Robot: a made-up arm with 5 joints.
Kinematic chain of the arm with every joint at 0, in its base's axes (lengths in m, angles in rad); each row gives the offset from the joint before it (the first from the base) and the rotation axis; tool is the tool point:
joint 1: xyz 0 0 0.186 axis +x
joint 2: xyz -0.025 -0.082 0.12 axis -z
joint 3: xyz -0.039 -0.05 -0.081 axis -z
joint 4: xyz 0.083 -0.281 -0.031 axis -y
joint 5: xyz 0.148 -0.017 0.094 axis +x
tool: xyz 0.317 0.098 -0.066
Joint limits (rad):
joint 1: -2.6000..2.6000
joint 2: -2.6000..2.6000
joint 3: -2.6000..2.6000
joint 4: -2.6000..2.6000
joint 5: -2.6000..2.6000
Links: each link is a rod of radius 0.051 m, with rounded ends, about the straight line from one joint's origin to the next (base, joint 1, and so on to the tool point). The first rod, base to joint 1, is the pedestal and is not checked.
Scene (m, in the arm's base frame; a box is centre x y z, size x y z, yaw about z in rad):
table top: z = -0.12
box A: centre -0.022 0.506 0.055 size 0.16 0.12 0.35 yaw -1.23
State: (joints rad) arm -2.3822 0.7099 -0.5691 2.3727 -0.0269
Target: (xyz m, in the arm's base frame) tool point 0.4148 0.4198 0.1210
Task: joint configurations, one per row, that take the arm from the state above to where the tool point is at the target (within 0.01 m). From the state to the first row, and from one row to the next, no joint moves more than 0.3 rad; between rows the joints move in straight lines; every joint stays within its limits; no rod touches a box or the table.
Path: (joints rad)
1: -2.1237 0.7713 -0.7097 2.2854 -0.1345
2: -1.8652 0.8328 -0.8502 2.1981 -0.2420
3: -1.6067 0.8942 -0.9908 2.1108 -0.3496
4: -1.3482 0.9557 -1.1314 2.0235 -0.4571
5: -1.0897 1.0171 -1.2719 1.9362 -0.5647
6: -0.8312 1.0786 -1.4125 1.8489 -0.6722
7: -1.0949 0.9273 -1.2560 1.6754 -0.7033
8: -1.3585 0.7759 -1.0995 1.5019 -0.7343
9: -1.6222 0.6246 -0.9430 1.3283 -0.7654
10: -1.8858 0.4733 -0.7866 1.1548 -0.7965
11: -2.1494 0.3220 -0.6301 0.9813 -0.8276
12: -2.4131 0.1706 -0.4736 0.8078 -0.8586

